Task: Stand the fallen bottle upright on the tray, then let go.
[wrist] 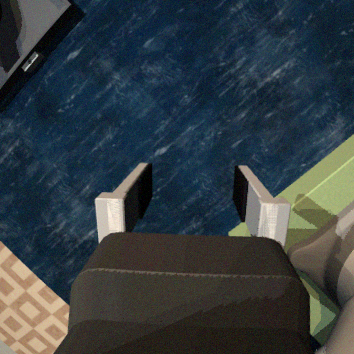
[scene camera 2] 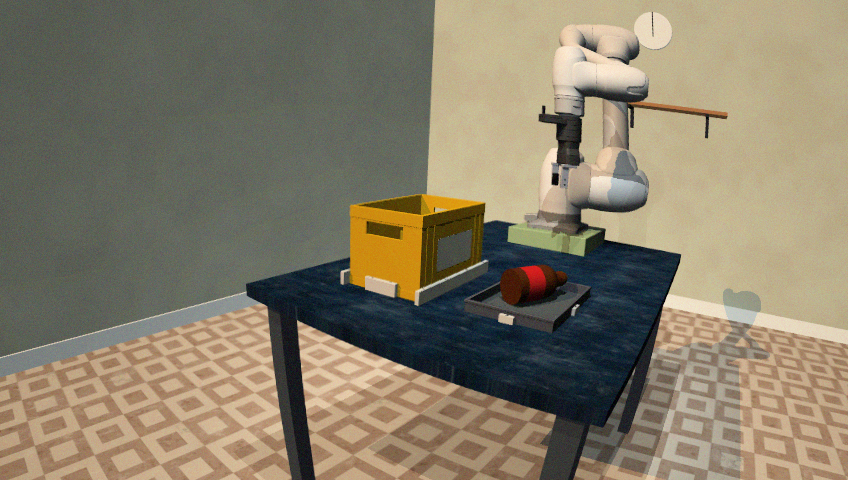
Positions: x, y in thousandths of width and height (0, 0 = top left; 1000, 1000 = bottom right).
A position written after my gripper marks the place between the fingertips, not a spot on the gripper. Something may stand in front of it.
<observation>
In view: my gripper (scene camera 2: 660, 389) and a brown bottle (scene camera 2: 613, 595).
My gripper is seen too in the wrist view (wrist: 544, 510).
</observation>
